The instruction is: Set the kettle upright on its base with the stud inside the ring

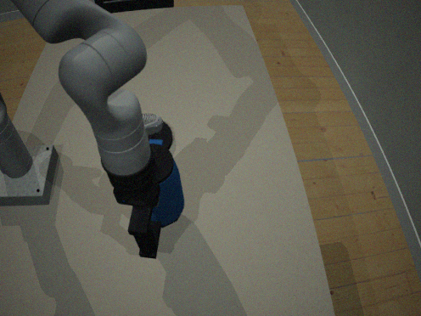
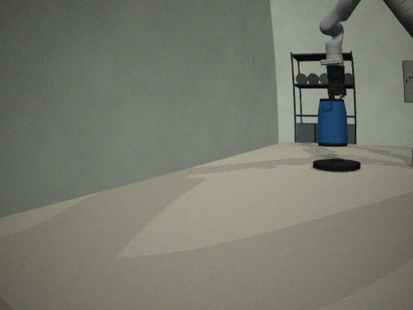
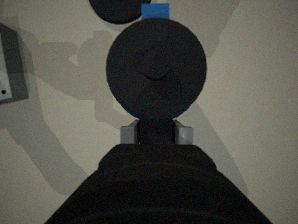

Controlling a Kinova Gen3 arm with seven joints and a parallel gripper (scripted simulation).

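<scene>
Right now the blue kettle is 3 cm to the left of my hand and 5 cm below it. Round my hand: base 4 cm behind, 30 cm to the left, 18 cm below.
</scene>
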